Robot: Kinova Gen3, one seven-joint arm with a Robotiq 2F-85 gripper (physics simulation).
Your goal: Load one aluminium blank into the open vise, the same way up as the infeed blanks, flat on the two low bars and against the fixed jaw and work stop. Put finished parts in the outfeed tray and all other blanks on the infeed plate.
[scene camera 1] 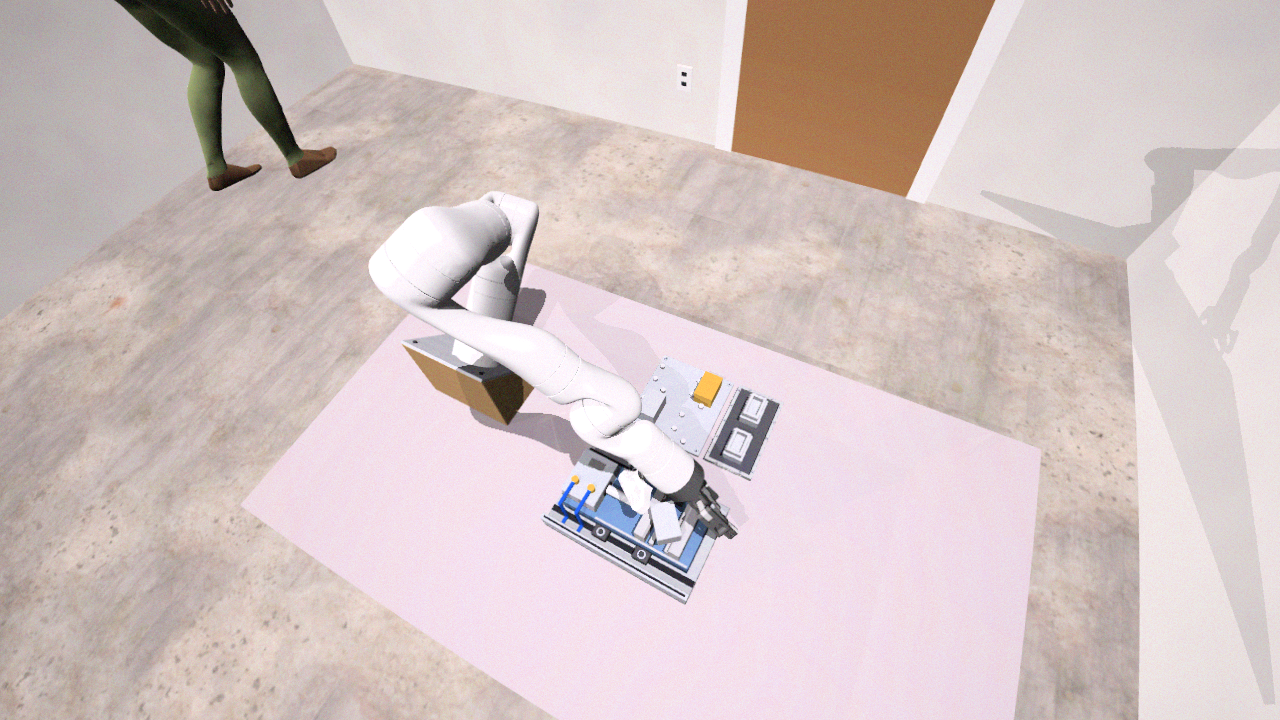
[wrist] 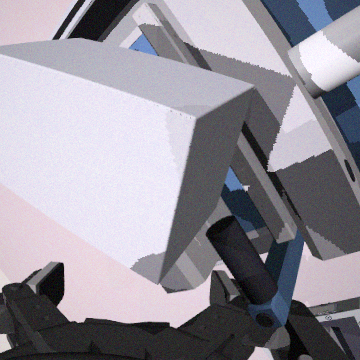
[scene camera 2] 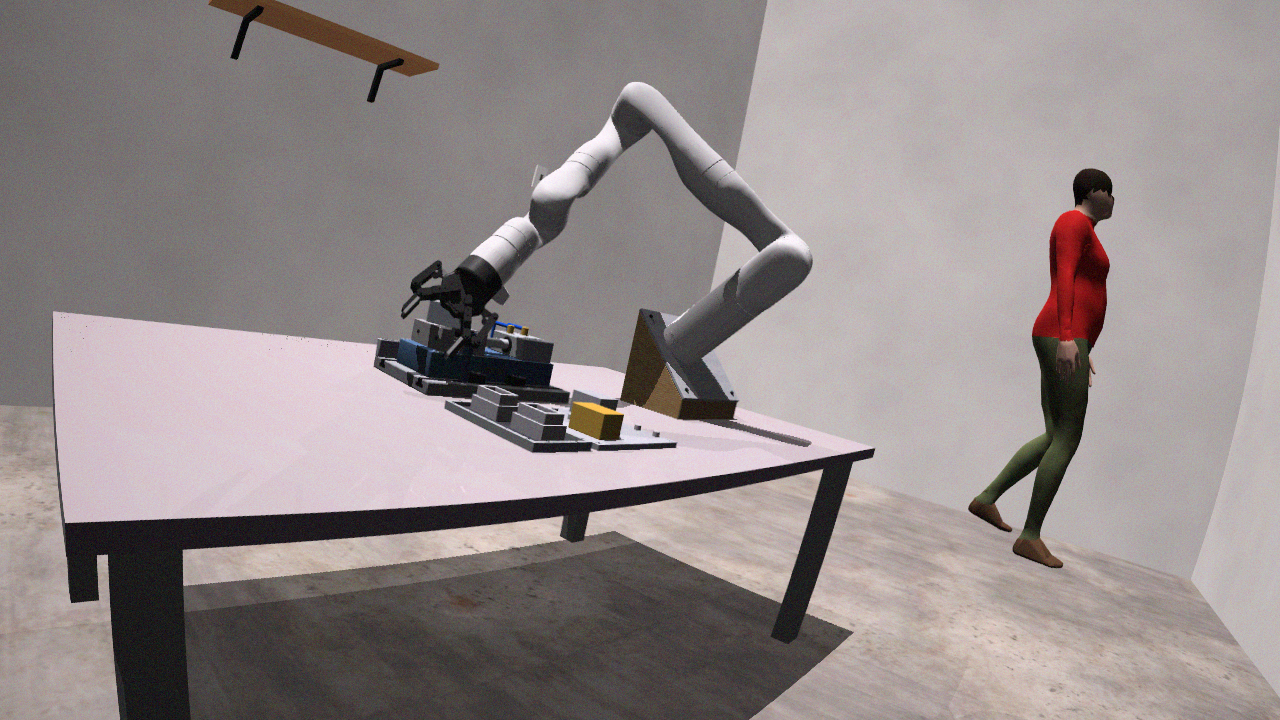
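Pixels of known places: gripper, fingertip midpoint: [scene camera 1: 724, 516] [wrist: 136, 282] [scene camera 2: 423, 336]; arm's base at its link origin: [scene camera 1: 479, 358] [scene camera 2: 679, 345].
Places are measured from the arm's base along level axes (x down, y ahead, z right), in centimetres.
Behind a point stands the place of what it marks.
A light grey aluminium blank [scene camera 1: 666, 520] @(y 46.8, x -0.2, z 17.6 cm) [wrist: 107, 143] @(y 45.0, x -0.2, z 16.8 cm) sits in the blue vise [scene camera 1: 602, 515] @(y 34.9, x 7.0, z 18.9 cm) [scene camera 2: 452, 362] @(y 49.5, x 8.3, z 10.9 cm) and looks tilted, not flat. In the wrist view it fills the left half, very close. Behind it are the vise's grey jaws [wrist: 307, 186] @(y 43.9, x 3.3, z 13.1 cm) and the dark work stop pin [wrist: 243, 257] @(y 47.2, x 3.5, z 11.9 cm) on its blue arm. My gripper [scene camera 1: 720, 519] @(y 55.5, x 4.9, z 12.1 cm) [scene camera 2: 445, 306] is open and empty, just beside the blank at the vise's right end. The infeed plate [scene camera 1: 682, 420] @(y 41.7, x 12.1, z -6.6 cm) [scene camera 2: 646, 439] @(y 37.3, x 12.1, z -18.7 cm) carries a yellow block [scene camera 1: 706, 387] @(y 44.5, x 8.5, z -13.9 cm) [scene camera 2: 596, 419] @(y 46.9, x 9.7, z -16.1 cm). The dark outfeed tray [scene camera 1: 757, 445] @(y 57.9, x 12.4, z -6.5 cm) [scene camera 2: 500, 427] @(y 59.9, x 11.8, z -11.4 cm) holds two grey parts [scene camera 1: 755, 409] @(y 55.4, x 10.2, z -13.3 cm) [scene camera 1: 736, 443] @(y 53.8, x 10.2, z -4.5 cm).
My arm crosses over the infeed plate and hides part of it. The arm's wedge base [scene camera 1: 465, 383] @(y 0.9, x -0.6, z 6.4 cm) [scene camera 2: 666, 380] @(y 7.8, x 6.6, z -3.1 cm) stands behind the fixtures. A person [scene camera 2: 1069, 357] [scene camera 1: 232, 97] walks on the floor past the table's far side.
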